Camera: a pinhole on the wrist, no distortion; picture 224 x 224 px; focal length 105.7 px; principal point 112.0 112.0 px. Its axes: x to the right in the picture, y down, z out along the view. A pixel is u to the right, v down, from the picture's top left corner.
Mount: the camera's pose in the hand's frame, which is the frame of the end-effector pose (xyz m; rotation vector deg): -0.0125 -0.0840 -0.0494 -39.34 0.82 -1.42
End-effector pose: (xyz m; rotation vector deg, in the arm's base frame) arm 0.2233 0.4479 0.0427 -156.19 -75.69 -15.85
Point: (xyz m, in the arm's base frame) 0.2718 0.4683 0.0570
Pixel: 170 170
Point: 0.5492 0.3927 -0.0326
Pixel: 154 170
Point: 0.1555 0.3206 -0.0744
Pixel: 17 111
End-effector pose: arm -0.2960 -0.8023 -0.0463 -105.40 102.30 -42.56
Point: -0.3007 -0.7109 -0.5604
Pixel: 90 122
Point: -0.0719 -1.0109 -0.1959
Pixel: 196 42
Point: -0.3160 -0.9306 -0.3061
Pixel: 146 132
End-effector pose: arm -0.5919 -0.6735 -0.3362 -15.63 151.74 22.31
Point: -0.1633 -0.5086 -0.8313
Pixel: 81 29
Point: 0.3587 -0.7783 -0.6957
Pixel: outside the picture
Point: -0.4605 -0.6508 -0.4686
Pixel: 86 54
